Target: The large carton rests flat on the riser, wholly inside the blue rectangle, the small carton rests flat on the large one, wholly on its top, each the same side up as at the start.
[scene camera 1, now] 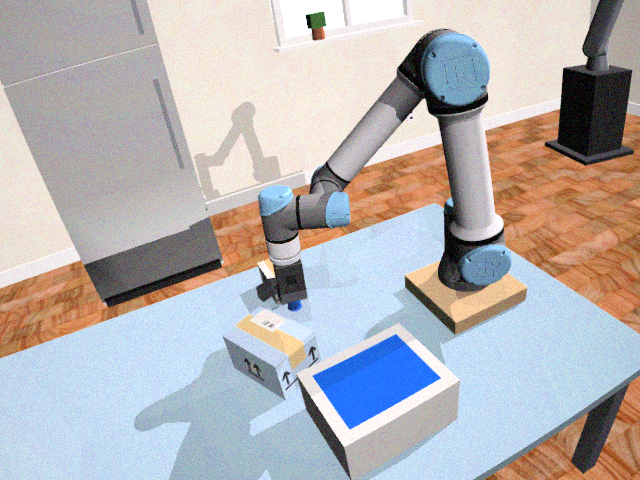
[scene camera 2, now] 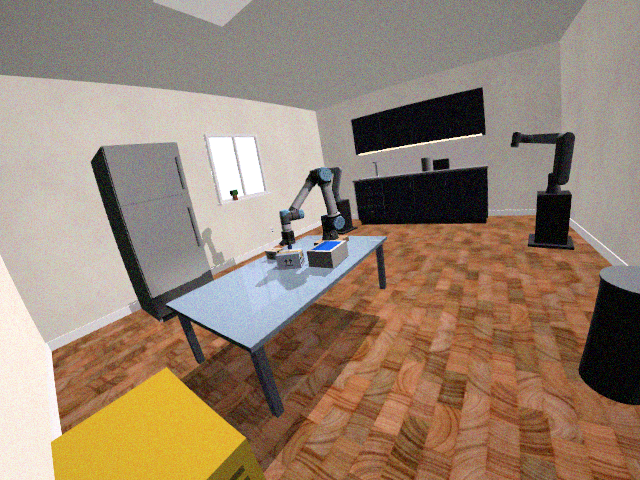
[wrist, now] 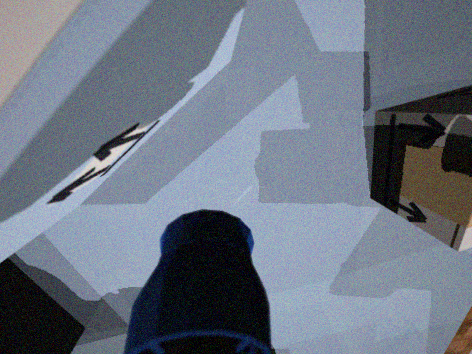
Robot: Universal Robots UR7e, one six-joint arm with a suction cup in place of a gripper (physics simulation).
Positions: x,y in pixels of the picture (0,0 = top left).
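Labels:
There's a large carton (scene camera 1: 269,348), and it's sitting 1.00 m from the lens.

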